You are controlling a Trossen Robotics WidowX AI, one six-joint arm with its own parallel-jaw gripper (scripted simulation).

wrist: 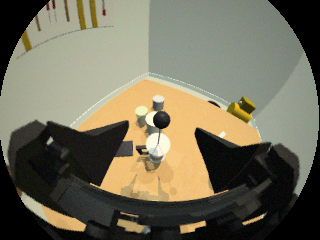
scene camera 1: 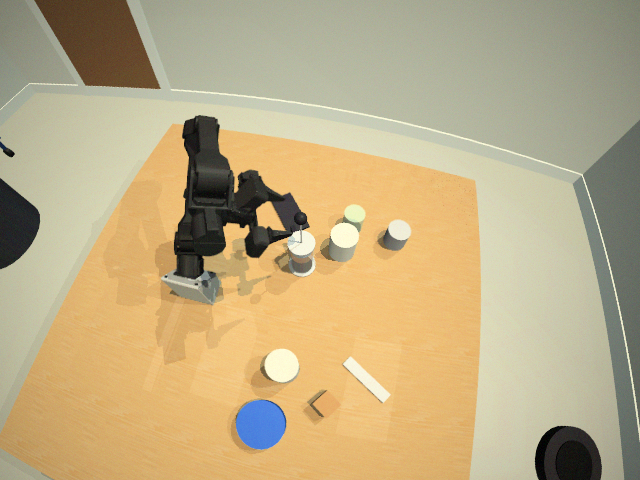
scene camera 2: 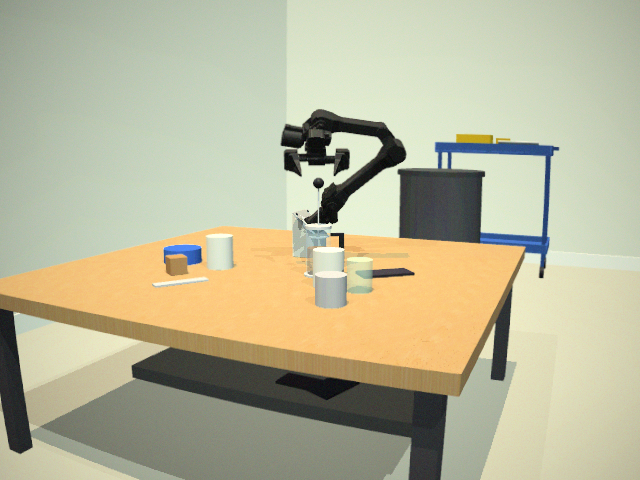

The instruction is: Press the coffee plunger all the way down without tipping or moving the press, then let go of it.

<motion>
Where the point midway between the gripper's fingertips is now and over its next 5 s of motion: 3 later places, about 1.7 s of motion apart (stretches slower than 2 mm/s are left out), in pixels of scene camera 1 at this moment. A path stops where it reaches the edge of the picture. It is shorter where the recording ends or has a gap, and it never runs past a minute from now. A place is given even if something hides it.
My gripper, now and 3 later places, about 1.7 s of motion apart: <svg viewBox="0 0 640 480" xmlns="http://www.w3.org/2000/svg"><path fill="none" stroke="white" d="M288 216L299 221L306 222L311 236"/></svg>
</motion>
